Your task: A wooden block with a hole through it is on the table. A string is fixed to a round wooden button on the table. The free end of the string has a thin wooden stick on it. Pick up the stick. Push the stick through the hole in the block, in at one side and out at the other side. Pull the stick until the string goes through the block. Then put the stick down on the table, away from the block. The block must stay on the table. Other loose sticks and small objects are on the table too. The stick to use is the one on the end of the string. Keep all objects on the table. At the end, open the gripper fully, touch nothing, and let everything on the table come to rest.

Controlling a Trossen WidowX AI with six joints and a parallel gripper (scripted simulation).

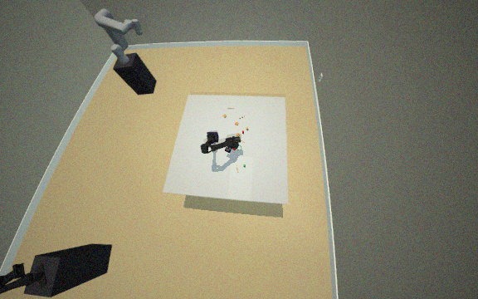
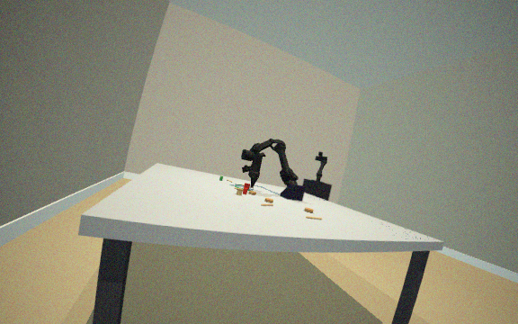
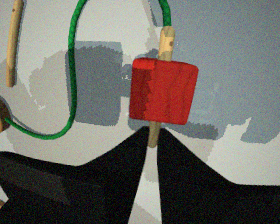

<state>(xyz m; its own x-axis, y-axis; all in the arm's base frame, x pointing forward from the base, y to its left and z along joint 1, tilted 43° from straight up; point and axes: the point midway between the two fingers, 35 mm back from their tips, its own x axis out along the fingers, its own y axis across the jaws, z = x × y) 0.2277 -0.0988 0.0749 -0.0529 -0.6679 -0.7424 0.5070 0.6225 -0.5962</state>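
The red block lies 3 cm ahead of my gripper tip and 2 cm to the right of it. The rest, counted from my gripper tip: round wooden button (16 cm to the left, 7 cm ahead, 1 cm below); then green object (22 cm to the right, 13 cm ahead).
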